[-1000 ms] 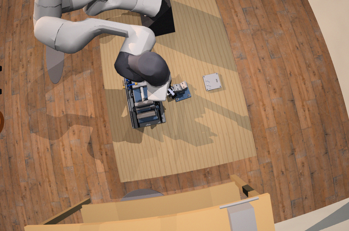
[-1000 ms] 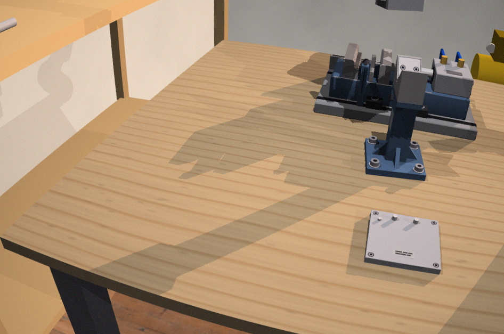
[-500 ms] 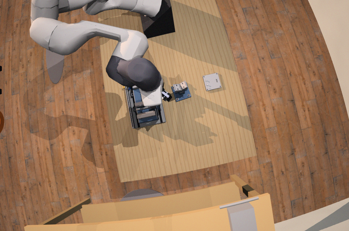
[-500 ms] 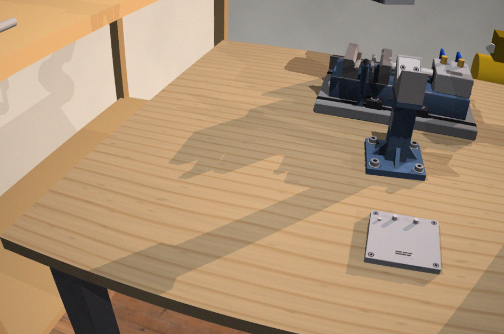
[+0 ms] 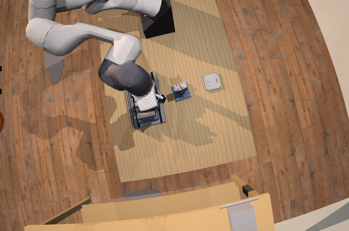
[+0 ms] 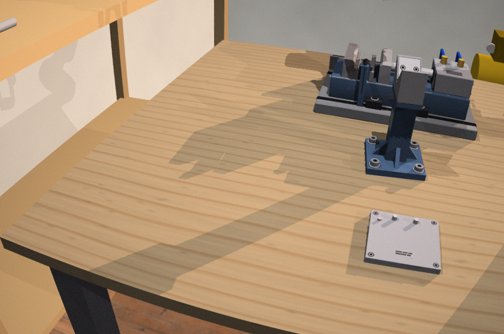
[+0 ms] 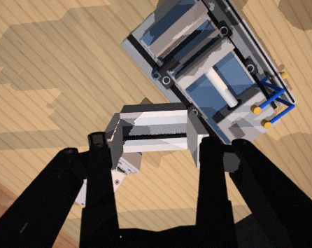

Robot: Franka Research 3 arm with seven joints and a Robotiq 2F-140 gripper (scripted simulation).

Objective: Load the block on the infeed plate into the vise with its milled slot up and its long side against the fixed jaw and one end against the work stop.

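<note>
The fixed jaw is 19 cm below my hand, 9 cm to the right of it and 4 cm ahead of it. Round my hand: work stop: 18 cm below, 4 cm to the right, 2 cm ahead; then moving jaw: 19 cm below, 8 cm to the right, 2 cm behind; then part: 2 cm below.
</note>
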